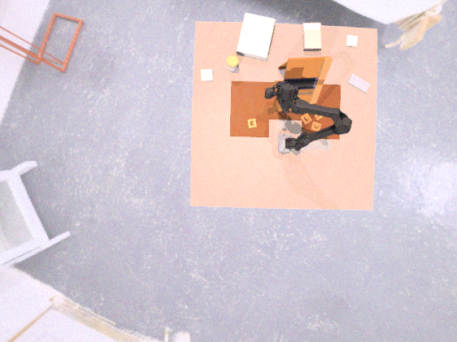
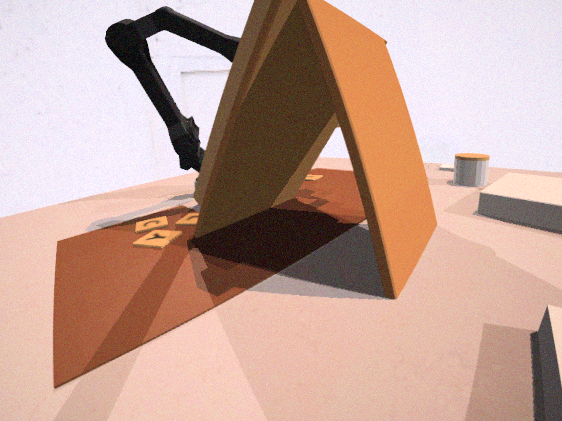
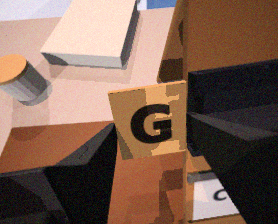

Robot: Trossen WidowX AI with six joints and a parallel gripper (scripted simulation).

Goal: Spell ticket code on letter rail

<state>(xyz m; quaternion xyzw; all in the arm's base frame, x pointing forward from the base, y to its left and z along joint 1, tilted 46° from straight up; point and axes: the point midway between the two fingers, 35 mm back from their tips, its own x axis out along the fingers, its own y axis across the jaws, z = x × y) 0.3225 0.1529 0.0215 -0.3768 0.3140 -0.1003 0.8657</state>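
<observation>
The white ticket lies 60 mm behind my gripper tip, 80 mm to the right of it and 90 mm below it. Also, from my gripper tip: large white box (390 mm ahead, 120 mm to the left, 150 mm below); then brown mat (150 mm behind, 100 mm to the right, 170 mm below); then capped canister (200 mm ahead, 280 mm to the left, 140 mm below).
</observation>
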